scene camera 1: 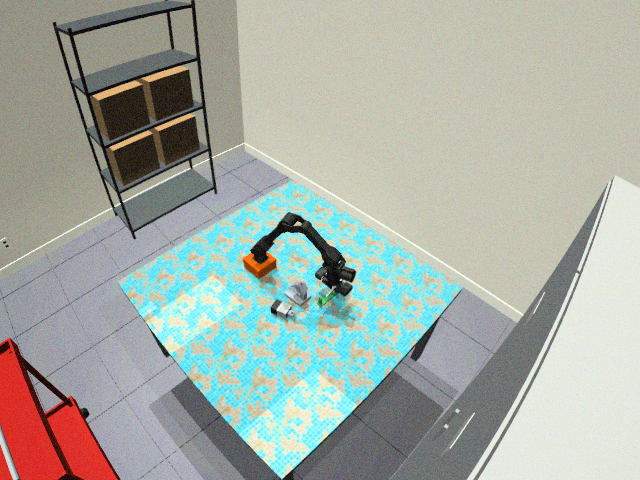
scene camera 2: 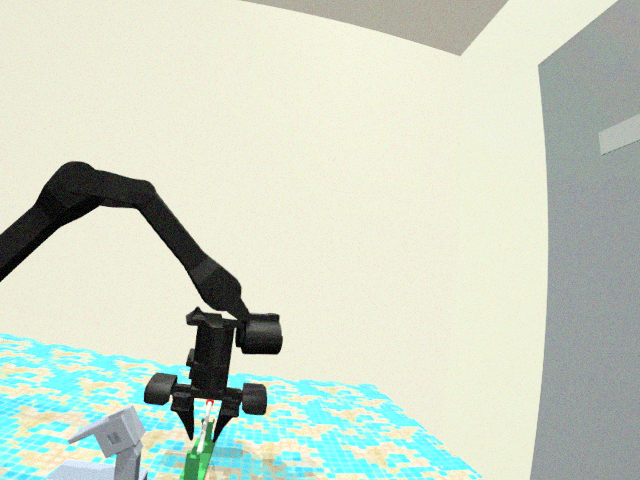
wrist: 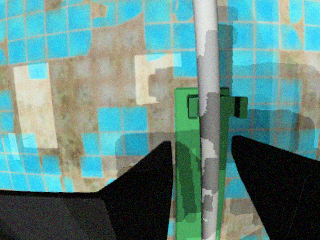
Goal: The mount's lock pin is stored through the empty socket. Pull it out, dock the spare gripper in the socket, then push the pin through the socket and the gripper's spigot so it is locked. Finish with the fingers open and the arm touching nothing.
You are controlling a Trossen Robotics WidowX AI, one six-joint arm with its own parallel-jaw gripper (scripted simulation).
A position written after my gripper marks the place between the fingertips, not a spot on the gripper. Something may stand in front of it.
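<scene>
My gripper (scene camera 2: 202, 440) is visible, and the wrist view (wrist: 201, 146) shows the gripper too.
</scene>
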